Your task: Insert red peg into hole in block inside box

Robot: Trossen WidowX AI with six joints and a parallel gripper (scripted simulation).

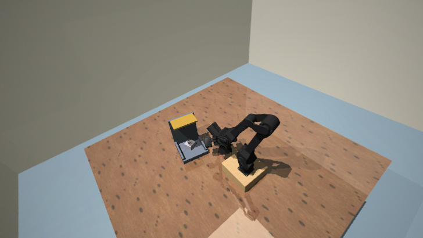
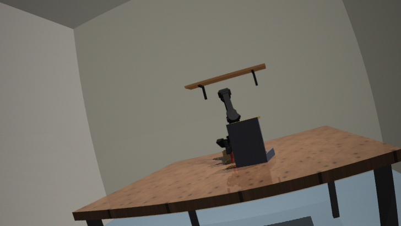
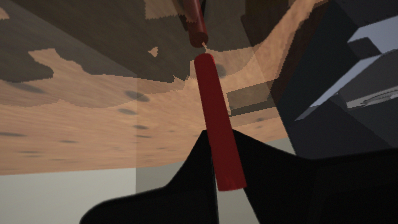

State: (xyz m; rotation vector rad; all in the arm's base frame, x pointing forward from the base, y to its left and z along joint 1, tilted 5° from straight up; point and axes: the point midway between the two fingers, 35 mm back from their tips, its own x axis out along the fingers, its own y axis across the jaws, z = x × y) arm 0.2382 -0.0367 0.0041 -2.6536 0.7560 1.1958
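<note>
My gripper tip is 180 mm short of the back wall, 120 mm to the right of it and 60 mm below it. The rest, counted from my gripper tip: red peg: 20 mm behind, 10 mm to the left, 10 mm below; then yellow roof: 150 mm above, 140 mm to the left, 140 mm ahead.
</note>
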